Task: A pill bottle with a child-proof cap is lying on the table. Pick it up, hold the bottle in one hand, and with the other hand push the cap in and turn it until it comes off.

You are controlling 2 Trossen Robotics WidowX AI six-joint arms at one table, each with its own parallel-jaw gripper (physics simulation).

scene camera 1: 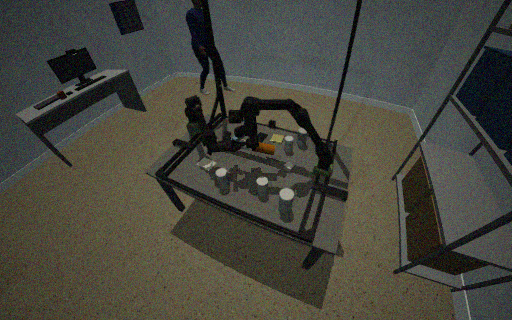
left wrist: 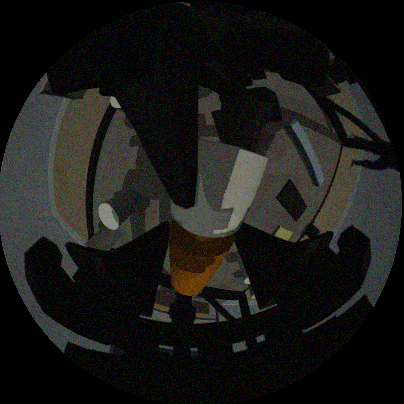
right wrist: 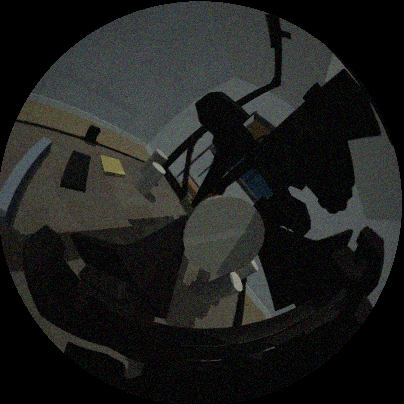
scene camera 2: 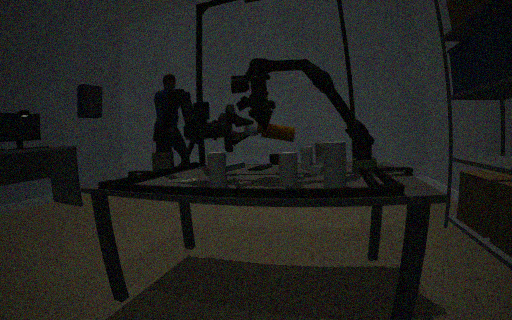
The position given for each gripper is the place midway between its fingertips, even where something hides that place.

The table carries a bluish bar [left wrist: 292, 126] and a black card [right wrist: 74, 176]. Further things: the left gripper [scene camera 2: 262, 132] and the right gripper [scene camera 2: 252, 127].
The left gripper also shows in the left wrist view [left wrist: 200, 225] and in the right wrist view [right wrist: 210, 221]. The right gripper shows as well in the left wrist view [left wrist: 218, 192] and in the right wrist view [right wrist: 219, 220].
